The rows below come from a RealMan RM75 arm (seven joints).
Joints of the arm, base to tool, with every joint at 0 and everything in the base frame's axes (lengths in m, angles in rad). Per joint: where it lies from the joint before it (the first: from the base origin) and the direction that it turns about. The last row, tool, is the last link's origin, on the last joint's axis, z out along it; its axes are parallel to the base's.
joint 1: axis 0 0 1 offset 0.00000 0.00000 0.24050
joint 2: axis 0 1 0 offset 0.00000 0.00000 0.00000
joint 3: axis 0 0 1 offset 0.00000 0.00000 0.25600
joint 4: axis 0 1 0 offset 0.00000 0.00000 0.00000
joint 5: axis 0 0 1 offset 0.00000 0.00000 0.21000
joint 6: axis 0 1 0 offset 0.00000 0.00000 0.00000
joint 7: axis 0 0 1 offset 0.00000 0.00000 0.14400
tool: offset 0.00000 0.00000 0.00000
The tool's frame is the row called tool.
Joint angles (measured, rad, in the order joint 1, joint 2, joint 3, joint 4, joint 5, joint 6, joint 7), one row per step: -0.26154, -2.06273, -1.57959, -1.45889, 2.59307, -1.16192, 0.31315; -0.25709, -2.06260, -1.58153, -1.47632, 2.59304, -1.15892, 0.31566; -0.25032, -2.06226, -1.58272, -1.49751, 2.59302, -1.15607, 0.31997; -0.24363, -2.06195, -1.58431, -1.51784, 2.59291, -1.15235, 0.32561; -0.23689, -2.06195, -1.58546, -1.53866, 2.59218, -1.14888, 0.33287; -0.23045, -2.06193, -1.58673, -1.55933, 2.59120, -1.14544, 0.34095; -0.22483, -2.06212, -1.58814, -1.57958, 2.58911, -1.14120, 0.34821; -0.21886, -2.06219, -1.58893, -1.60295, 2.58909, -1.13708, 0.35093; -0.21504, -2.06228, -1.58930, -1.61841, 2.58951, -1.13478, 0.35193; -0.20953, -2.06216, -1.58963, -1.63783, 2.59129, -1.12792, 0.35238
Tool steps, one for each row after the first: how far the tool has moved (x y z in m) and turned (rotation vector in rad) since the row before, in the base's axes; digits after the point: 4 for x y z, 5 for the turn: 0.0029, 0.0009, 0.0027, 0.01122, -0.00167, -0.01354; 0.0031, 0.0004, 0.0031, 0.01157, -0.00075, -0.01624; 0.0029, 0.0005, 0.0032, 0.01176, -0.00023, -0.01685; 0.0032, 0.0003, 0.0030, 0.01066, -0.00009, -0.01856; 0.0033, 0.0003, 0.0031, 0.01040, 0.00028, -0.01927; 0.0037, 0.0004, 0.0030, 0.01110, -0.00136, -0.01940; 0.0042, 0.0004, 0.0034, 0.01405, -0.00158, -0.01844; 0.0028, 0.0002, 0.0023, 0.00919, -0.00094, -0.01154; 0.0034, 0.0005, 0.0032, 0.01541, -0.00089, -0.01518
